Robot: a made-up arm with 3 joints. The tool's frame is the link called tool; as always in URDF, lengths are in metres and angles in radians. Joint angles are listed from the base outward.
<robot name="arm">
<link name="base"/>
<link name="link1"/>
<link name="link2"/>
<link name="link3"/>
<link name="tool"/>
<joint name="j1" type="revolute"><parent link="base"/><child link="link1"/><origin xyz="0.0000 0.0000 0.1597" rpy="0.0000 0.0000 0.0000"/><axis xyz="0 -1 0"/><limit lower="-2.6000" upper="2.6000"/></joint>
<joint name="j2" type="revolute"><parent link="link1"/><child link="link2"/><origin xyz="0.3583 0.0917 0.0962" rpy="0.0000 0.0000 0.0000"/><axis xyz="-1 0 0"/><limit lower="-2.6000" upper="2.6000"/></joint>
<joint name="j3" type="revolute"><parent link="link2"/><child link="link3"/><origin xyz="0.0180 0.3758 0.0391" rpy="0.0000 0.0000 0.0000"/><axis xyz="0 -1 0"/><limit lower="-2.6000" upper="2.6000"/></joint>
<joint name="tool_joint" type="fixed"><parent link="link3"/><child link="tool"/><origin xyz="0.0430 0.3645 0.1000" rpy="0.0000 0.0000 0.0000"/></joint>
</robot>
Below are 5 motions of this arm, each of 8 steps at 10 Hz.
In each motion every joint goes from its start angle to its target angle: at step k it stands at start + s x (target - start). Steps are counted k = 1, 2, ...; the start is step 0. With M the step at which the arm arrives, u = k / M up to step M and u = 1 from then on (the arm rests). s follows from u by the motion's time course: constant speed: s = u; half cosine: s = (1 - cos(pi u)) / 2; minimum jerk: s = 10 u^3 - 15 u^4 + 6 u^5.
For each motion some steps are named. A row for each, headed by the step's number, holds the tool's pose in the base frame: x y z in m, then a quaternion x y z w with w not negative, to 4 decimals.
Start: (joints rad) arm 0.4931 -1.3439 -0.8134
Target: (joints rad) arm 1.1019 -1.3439 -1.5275
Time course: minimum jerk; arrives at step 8
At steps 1, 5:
1: 0.0175 0.1848 1.1217 0.4903 0.1255 0.3836 0.7725
5: -0.3738 0.2377 1.0374 0.2641 0.1542 0.5637 0.7673

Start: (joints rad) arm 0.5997 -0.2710 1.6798
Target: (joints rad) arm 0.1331 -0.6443 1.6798
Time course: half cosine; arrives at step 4
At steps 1, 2, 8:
1: 0.0318 0.7704 0.6427 0.1361 -0.8819 -0.0881 0.4427
2: 0.0797 0.7245 0.7119 0.1797 -0.8315 -0.1385 0.5071
8: 0.1905 0.6410 0.7881 0.2266 -0.7468 -0.2212 0.5848

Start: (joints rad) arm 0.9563 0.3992 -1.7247
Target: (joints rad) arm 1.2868 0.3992 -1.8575
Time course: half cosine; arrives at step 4
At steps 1, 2, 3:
1: 0.4283 0.7658 0.4413 -0.0387 0.3542 -0.1945 0.9139
2: 0.3948 0.7642 0.4850 -0.0226 0.3220 -0.1970 0.9257
3: 0.3567 0.7626 0.5247 -0.0065 0.2895 -0.1982 0.9364

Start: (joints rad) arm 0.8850 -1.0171 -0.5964
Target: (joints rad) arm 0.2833 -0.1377 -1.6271
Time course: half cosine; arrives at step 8
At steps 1, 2, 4, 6, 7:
1: -0.2744 0.4235 1.0144 0.3459 -0.0996 0.3215 0.8758
2: -0.1846 0.4940 1.0054 0.3079 -0.0224 0.2998 0.9027
4: 0.1079 0.6875 0.8759 0.1883 0.2500 0.2135 0.9255
6: 0.3395 0.8044 0.6103 0.0801 0.5201 0.1060 0.8437
7: 0.3881 0.8221 0.5097 0.0499 0.5957 0.0694 0.7987

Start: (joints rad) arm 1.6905 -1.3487 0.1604
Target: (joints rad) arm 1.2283 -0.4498 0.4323
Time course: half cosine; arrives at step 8
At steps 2, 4, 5, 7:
2: -0.8607 0.2115 0.5140 0.4330 -0.6485 0.3732 0.5026
4: -0.7195 0.4370 0.6308 0.3632 -0.6929 0.2387 0.5753
5: -0.6089 0.5465 0.6734 0.3102 -0.7081 0.1740 0.6100
7: -0.4222 0.6781 0.6972 0.2196 -0.7190 0.0960 0.6524

